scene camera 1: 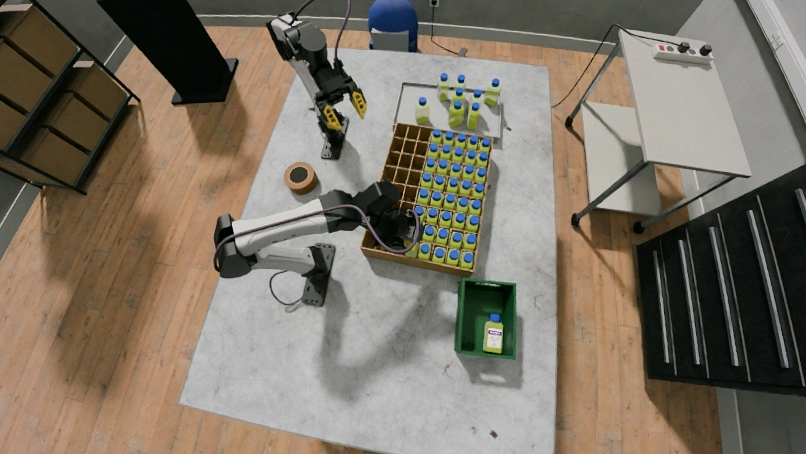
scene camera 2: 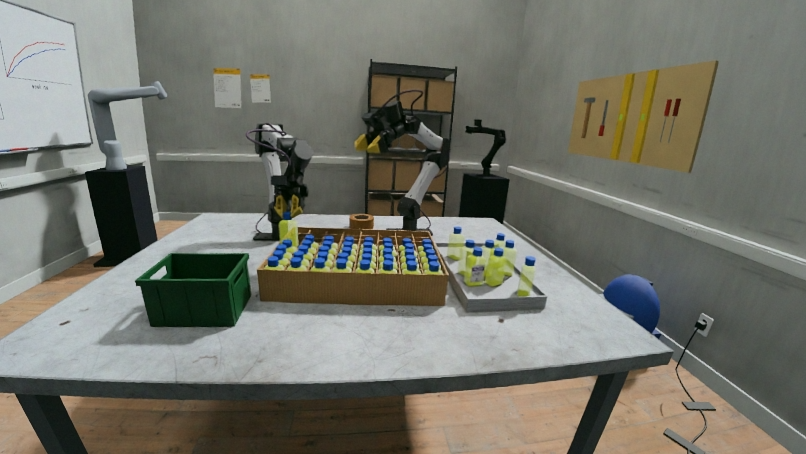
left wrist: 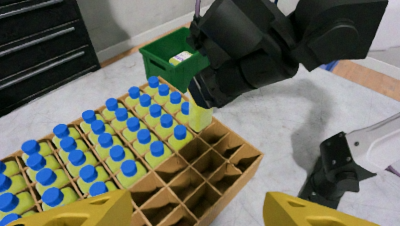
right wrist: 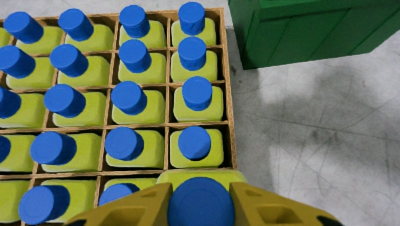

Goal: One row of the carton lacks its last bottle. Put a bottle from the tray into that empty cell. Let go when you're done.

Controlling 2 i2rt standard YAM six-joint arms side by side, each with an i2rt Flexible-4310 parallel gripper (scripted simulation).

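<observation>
I can see my left gripper at [scene camera 1: 352, 124], [scene camera 2: 361, 149] and [left wrist: 197, 200]. My right gripper is visible too, at [scene camera 2: 286, 217], [left wrist: 199, 91] and [right wrist: 201, 191]. There is a carton at [scene camera 2: 290, 286] and [left wrist: 205, 174]. And there is a brown tape roll [scene camera 1: 300, 177], which is out of frame in the left wrist view, and in the right wrist view the roll is out of frame as well.
</observation>
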